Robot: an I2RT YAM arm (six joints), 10 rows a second.
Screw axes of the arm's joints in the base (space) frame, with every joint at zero. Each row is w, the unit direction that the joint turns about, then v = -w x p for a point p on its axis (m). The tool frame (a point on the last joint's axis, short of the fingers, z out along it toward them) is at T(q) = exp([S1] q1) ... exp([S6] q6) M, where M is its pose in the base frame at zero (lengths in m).
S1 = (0, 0, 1, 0, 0, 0)
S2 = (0, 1, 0, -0.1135, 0, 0.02)
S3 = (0, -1, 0, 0.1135, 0, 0.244)
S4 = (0, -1, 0, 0.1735, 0, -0.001)
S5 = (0, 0, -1, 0, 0.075, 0)
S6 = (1, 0, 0, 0, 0.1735, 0)
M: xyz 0.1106 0 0.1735 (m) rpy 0 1.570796 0 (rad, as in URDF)
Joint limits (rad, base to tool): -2.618..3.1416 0..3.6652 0..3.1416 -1.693..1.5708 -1.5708..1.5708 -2.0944..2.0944
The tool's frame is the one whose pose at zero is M.
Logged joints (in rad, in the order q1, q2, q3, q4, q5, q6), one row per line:
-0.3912 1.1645 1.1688 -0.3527 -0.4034 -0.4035
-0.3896 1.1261 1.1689 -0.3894 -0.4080 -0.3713
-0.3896 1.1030 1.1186 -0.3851 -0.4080 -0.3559
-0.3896 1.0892 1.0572 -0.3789 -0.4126 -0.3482
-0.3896 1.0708 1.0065 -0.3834 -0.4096 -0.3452
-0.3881 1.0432 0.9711 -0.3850 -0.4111 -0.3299
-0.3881 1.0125 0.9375 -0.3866 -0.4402 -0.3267
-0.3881 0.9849 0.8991 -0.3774 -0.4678 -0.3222
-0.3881 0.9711 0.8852 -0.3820 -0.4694 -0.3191
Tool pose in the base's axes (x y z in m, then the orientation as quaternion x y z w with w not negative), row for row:
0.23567 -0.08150 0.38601 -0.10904 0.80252 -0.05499 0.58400
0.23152 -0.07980 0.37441 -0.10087 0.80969 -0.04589 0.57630
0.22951 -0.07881 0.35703 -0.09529 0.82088 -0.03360 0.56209
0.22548 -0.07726 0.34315 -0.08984 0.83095 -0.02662 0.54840
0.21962 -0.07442 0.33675 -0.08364 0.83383 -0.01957 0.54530
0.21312 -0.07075 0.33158 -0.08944 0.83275 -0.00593 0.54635
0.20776 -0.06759 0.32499 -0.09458 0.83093 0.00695 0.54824
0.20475 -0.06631 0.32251 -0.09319 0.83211 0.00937 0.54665
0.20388 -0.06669 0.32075 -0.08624 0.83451 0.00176 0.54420
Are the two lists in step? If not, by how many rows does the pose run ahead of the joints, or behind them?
The pose runs 1 row ahead of the joints: the pose in row i belongs to the joints in row i + 1.
